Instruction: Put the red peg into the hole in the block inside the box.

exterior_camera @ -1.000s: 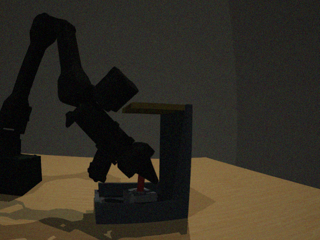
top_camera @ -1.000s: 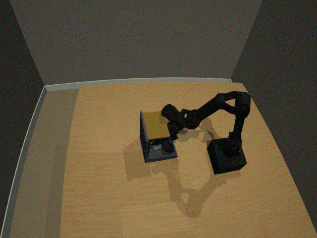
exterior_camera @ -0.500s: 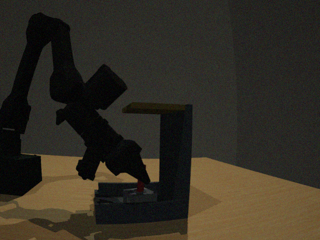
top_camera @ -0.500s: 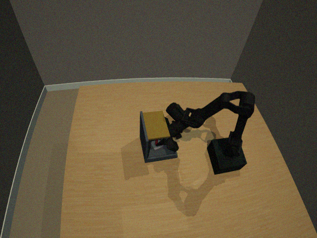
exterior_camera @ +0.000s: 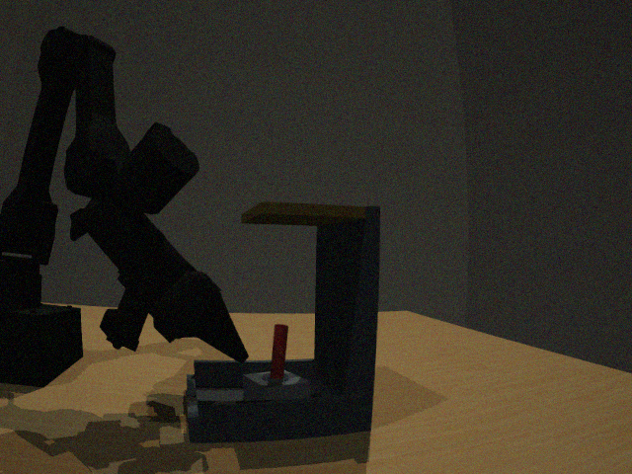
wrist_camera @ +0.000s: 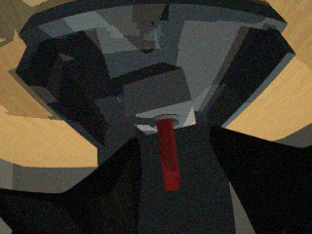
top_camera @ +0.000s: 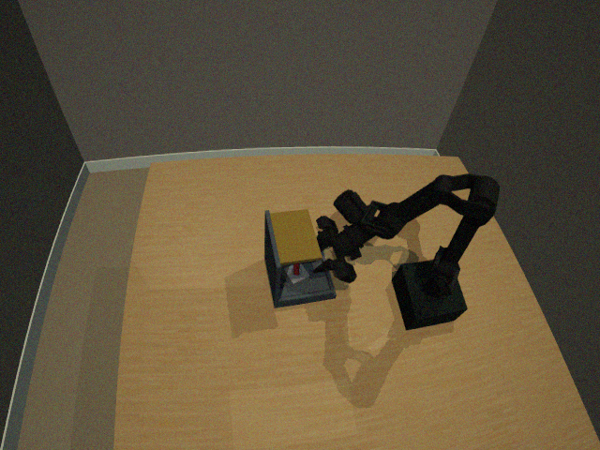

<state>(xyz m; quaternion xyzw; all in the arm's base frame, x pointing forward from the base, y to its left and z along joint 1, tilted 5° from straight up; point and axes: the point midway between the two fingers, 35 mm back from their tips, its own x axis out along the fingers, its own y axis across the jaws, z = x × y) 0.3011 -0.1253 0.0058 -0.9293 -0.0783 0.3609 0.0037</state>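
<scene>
My gripper tip is now 4 cm short of the red peg and 1 cm above it. Also, from my gripper tip: back wall: 11 cm ahead, 1 cm to the left, 4 cm above; then yellow roof: 5 cm ahead, 14 cm above.
</scene>
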